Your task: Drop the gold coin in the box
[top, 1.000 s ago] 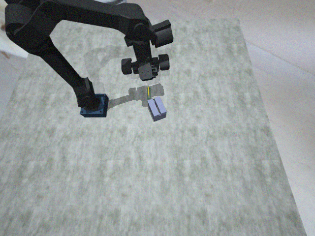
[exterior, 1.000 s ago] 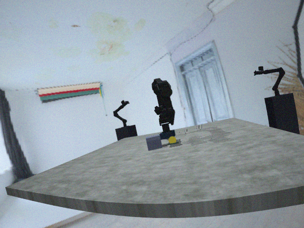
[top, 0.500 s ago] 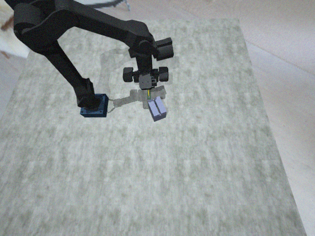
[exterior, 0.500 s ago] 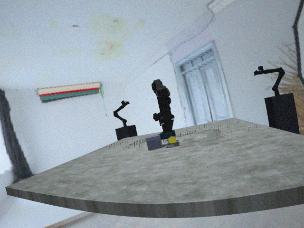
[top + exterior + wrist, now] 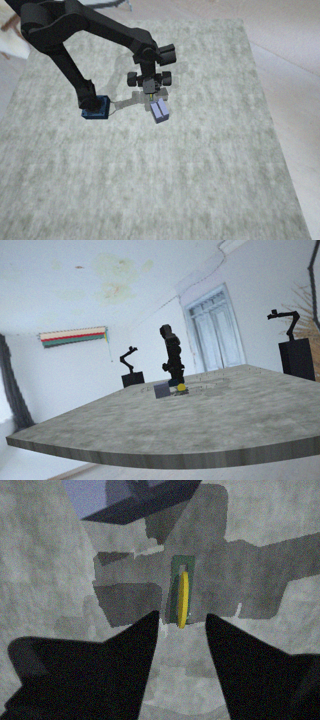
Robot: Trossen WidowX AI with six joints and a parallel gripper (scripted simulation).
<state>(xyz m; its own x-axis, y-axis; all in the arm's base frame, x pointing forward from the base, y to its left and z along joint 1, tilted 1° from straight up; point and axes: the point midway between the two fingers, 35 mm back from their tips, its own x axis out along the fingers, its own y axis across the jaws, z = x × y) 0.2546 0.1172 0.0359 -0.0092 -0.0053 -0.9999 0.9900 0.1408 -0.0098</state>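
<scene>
The gold coin lies 30 mm below my gripper tip.
</scene>
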